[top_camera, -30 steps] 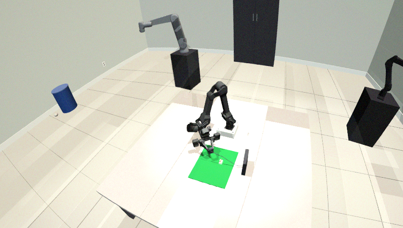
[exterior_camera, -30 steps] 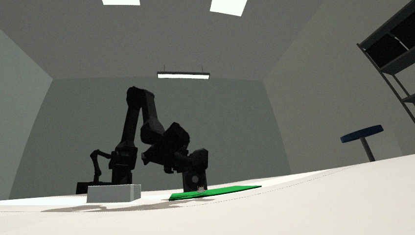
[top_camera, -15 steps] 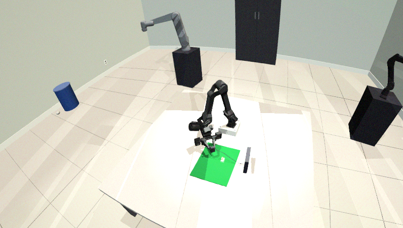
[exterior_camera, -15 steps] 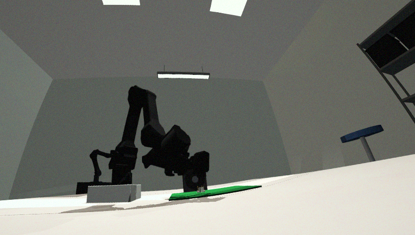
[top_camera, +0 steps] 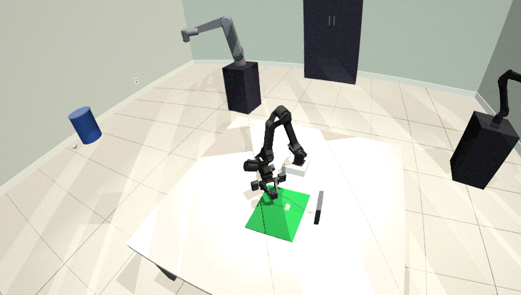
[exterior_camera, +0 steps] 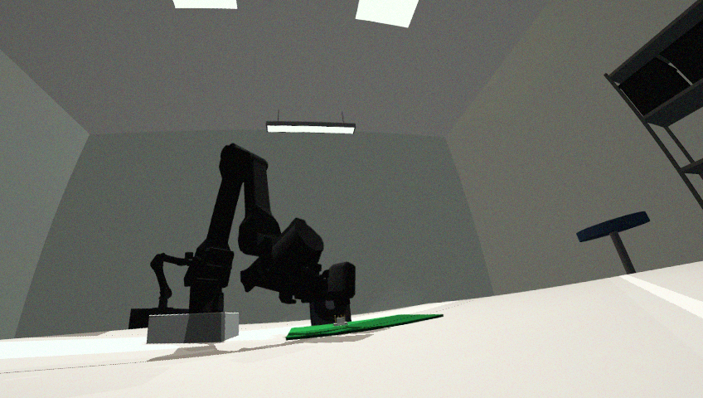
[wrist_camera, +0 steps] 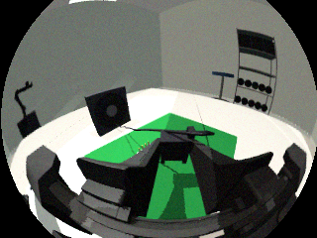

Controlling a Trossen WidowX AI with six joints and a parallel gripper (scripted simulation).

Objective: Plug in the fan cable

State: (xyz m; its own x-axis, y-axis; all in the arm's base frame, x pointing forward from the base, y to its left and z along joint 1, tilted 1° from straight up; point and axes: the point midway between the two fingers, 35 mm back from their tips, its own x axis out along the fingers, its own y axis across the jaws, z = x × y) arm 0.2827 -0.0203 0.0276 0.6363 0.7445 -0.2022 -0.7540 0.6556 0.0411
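My gripper tip is now 9 cm above the green board, 4 cm to the right of it and 3 cm short of it. Round my gripper tip: black plug: 1 cm below; then fan: 22 cm to the left, 3 cm behind, 2 cm below; then white four-pin header: 8 cm below, 7 cm to the left, 1 cm behind.
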